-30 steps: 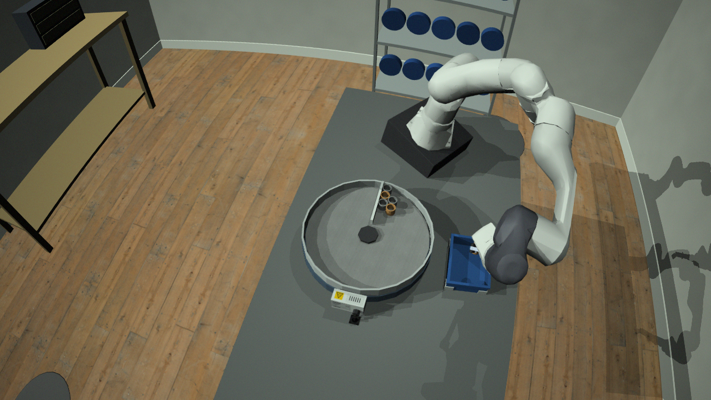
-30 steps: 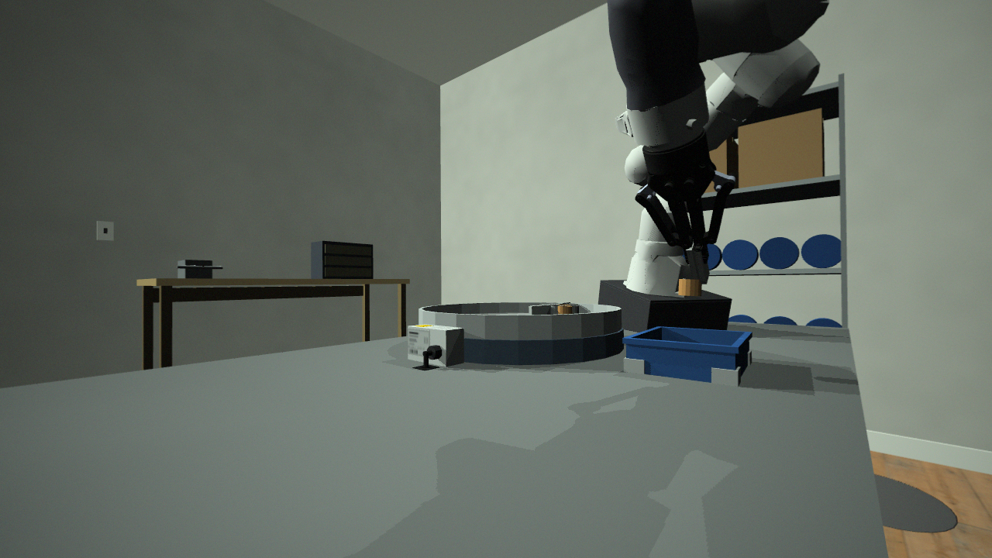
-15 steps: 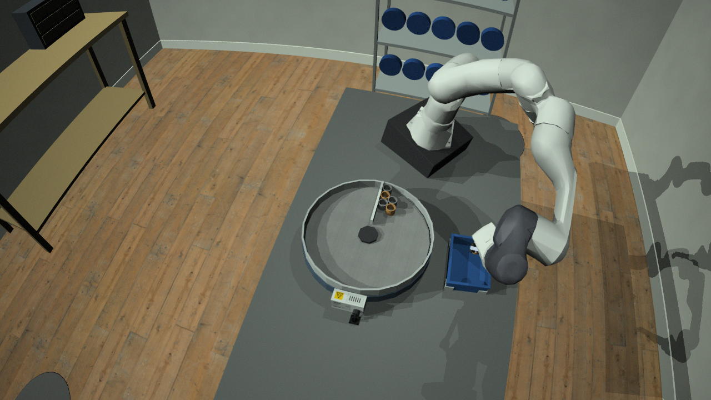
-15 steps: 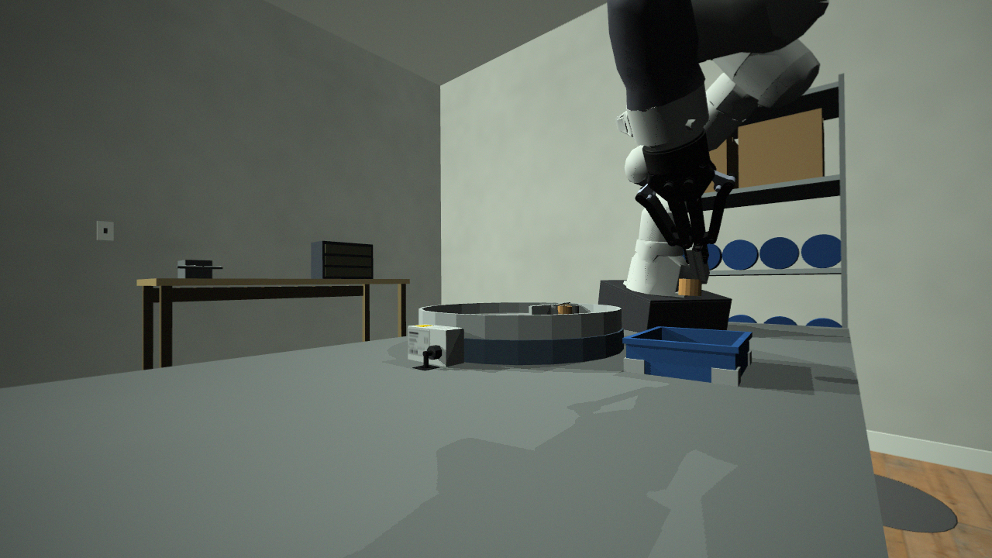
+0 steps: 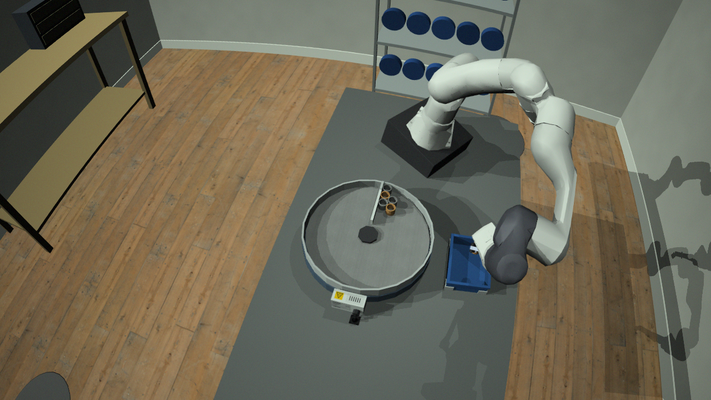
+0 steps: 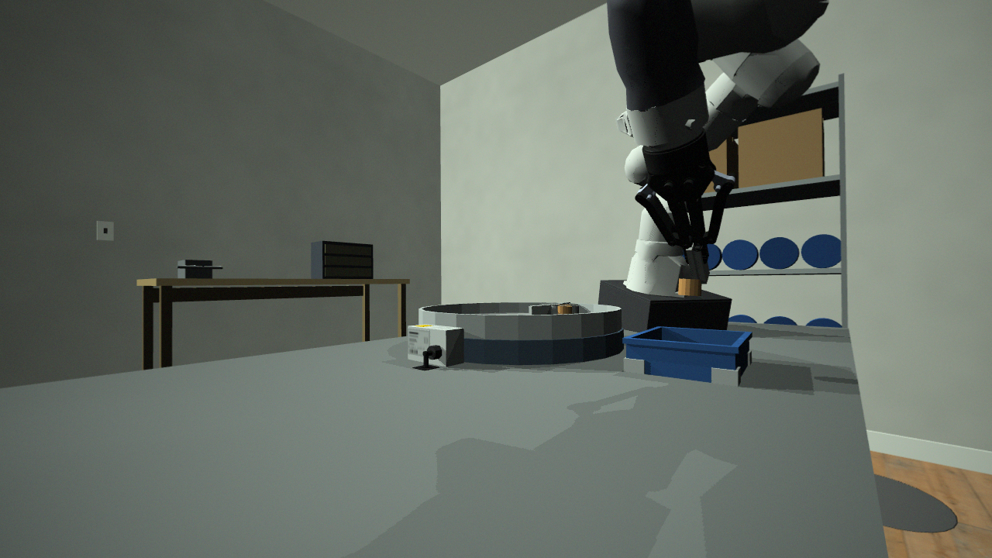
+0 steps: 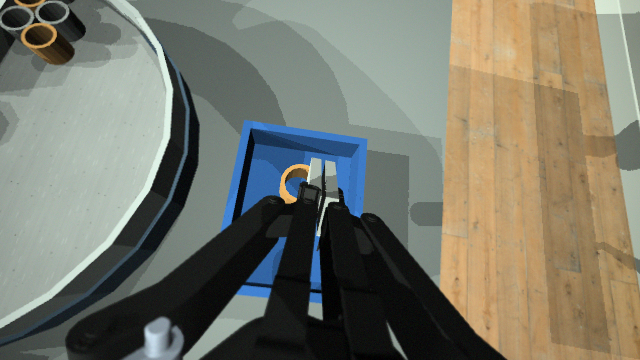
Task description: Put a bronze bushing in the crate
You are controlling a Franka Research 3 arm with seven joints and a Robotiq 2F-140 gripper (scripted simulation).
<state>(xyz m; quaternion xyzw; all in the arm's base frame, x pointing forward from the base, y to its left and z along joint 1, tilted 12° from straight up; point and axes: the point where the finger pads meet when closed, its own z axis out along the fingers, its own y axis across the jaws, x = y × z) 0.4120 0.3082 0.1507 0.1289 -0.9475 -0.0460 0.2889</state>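
The blue crate lies 14 cm below my hand, 2 cm to the right of it and 1 cm behind it. The rest, counted from my hand: round turning table: 36 cm to the right, 11 cm below, 6 cm ahead.
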